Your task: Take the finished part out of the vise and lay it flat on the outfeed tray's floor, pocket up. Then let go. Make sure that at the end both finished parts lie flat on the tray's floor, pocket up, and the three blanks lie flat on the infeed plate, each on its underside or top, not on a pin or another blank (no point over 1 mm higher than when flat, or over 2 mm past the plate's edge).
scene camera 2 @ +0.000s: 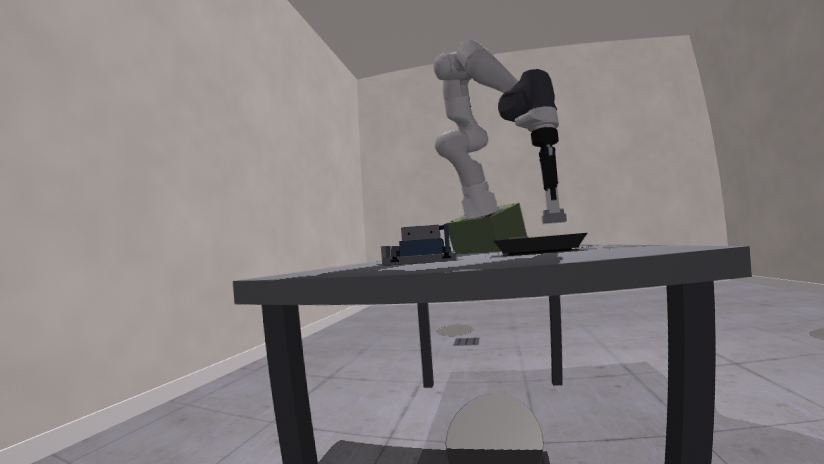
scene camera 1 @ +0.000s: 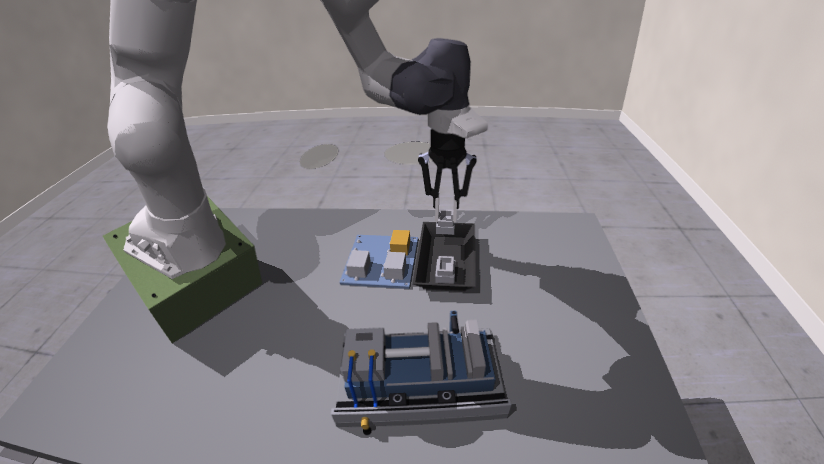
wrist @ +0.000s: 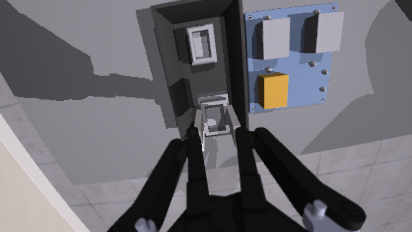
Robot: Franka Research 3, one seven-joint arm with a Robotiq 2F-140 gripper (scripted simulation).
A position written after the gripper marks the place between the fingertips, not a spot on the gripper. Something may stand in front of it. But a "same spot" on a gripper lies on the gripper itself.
Labels:
gripper: scene camera 2; scene camera 1; wrist 215, 115
same spot on gripper: (scene camera 2: 548, 167) = (scene camera 1: 469, 180)

